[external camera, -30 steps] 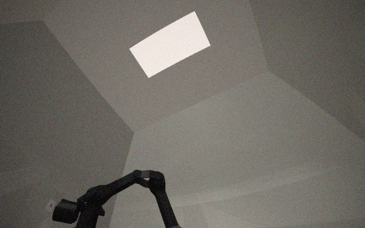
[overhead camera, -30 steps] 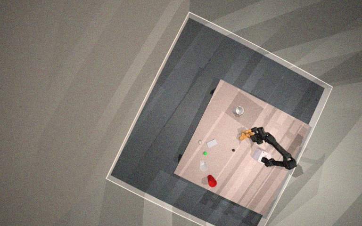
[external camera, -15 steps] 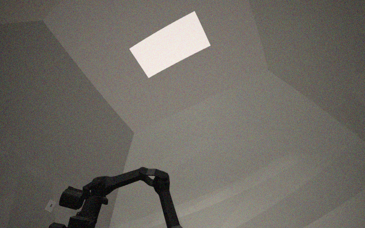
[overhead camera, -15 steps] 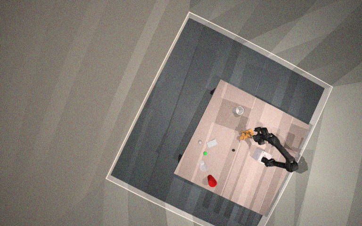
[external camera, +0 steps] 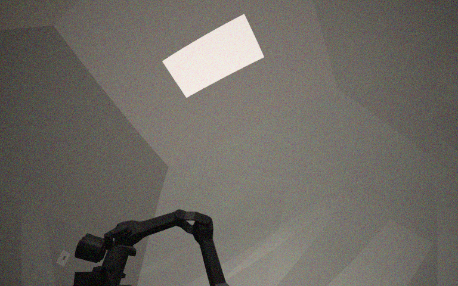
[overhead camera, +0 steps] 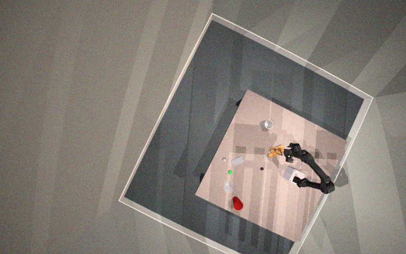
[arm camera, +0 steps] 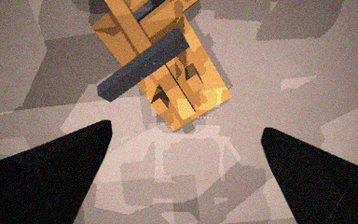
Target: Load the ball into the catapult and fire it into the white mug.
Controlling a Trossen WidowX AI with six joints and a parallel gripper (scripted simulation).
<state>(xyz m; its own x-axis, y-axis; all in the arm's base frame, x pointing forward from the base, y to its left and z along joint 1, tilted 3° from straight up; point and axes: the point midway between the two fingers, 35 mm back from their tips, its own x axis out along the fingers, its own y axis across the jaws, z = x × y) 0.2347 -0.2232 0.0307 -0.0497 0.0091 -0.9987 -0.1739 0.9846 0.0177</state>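
The catapult frame is 40 mm below my gripper tip, 30 mm to the left of it and 30 mm ahead of it. Also, from my gripper tip: orange wooden catapult: 70 mm below, 60 mm ahead, 40 mm to the left; white mug: 260 mm ahead, 180 mm to the right, 90 mm below; dark ball: 270 mm to the left, 100 mm below, 90 mm ahead.
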